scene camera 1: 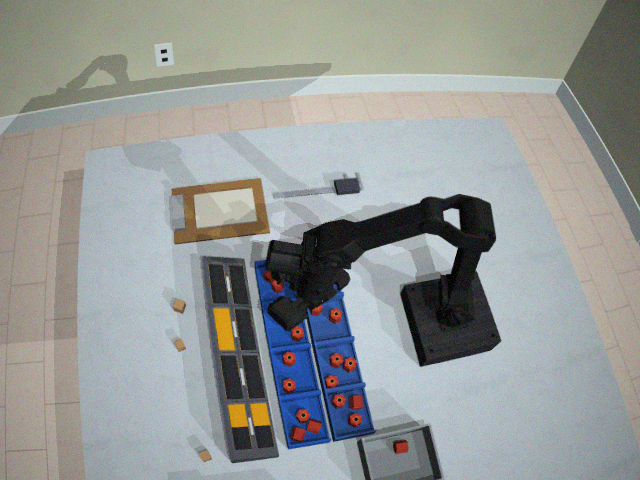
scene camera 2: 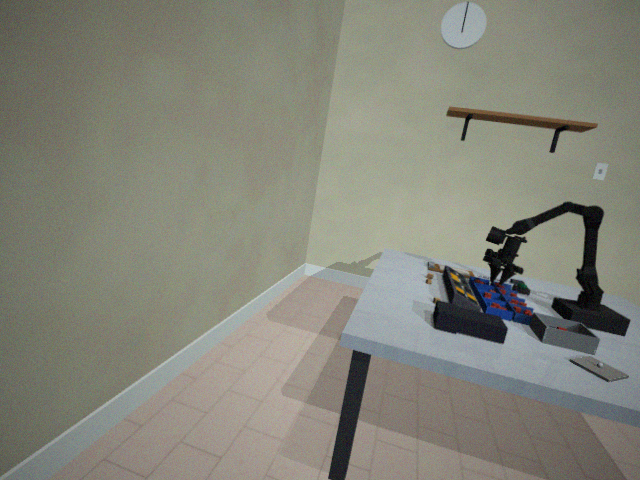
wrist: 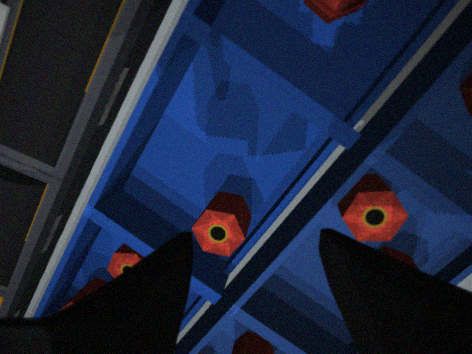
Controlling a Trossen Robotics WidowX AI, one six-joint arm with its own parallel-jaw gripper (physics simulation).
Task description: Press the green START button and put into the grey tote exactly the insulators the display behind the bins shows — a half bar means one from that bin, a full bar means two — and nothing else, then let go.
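My gripper [scene camera 2: 497,283] [wrist: 256,241] is open and empty above the blue bins [scene camera 2: 496,312]. In the wrist view, an upright red insulator [wrist: 218,233] is beside the left fingertip, and another insulator [wrist: 375,216] is beyond the right fingertip in the other bin column. The display [scene camera 1: 253,454] has four rows: the second shows a full left bar, the fourth shows half bars left and right, and the others are dark. The grey tote [scene camera 1: 434,450] [scene camera 2: 563,338] holds one red insulator [scene camera 1: 400,446] [scene camera 2: 561,328]. The green START button [scene camera 2: 522,286] is hidden by the arm in scene camera 1.
A clipboard [scene camera 1: 183,236] and a dark caliper-like tool [scene camera 1: 346,186] lie past the bins' far end. Small wooden blocks [scene camera 1: 178,305] [scene camera 1: 179,344] [scene camera 1: 205,455] lie behind the display. A black box [scene camera 2: 467,322] and a flat plate [scene camera 2: 589,364] are near the table edge.
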